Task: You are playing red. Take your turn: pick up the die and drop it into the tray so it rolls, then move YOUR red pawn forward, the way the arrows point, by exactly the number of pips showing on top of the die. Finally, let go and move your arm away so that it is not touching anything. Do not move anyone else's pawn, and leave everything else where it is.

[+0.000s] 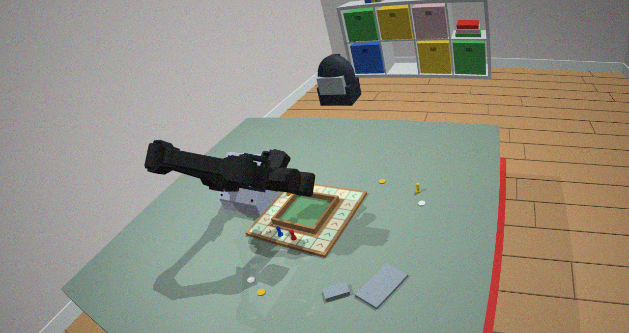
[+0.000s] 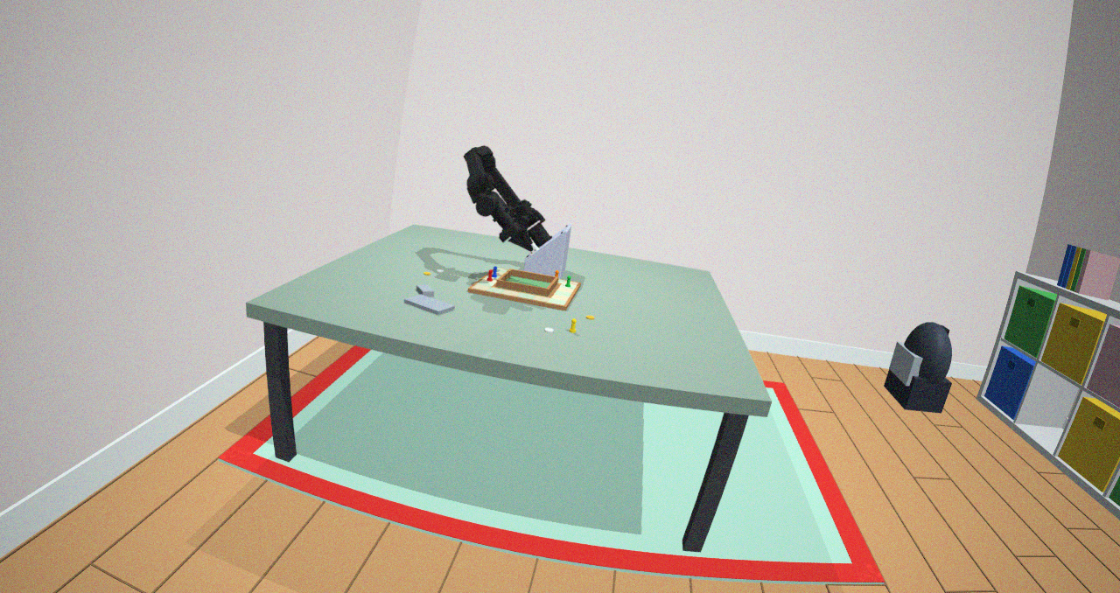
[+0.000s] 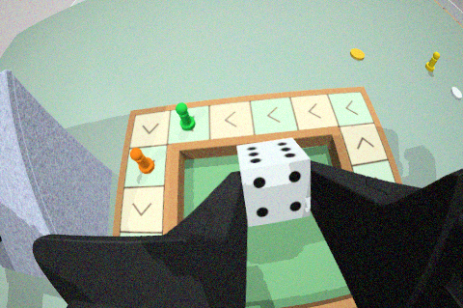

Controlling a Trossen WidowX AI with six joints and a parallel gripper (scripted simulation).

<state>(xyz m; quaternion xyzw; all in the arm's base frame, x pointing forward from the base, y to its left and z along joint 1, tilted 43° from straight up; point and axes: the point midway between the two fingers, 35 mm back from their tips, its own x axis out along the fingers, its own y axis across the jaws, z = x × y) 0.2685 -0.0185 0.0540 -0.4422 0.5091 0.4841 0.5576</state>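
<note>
Now: the white die right at my gripper tip. Round my gripper tip: blue pawn: 40 mm behind, 110 mm to the right, 90 mm below; red pawn: 10 mm ahead, 120 mm to the right, 90 mm below; green tray: 120 mm below.
</note>
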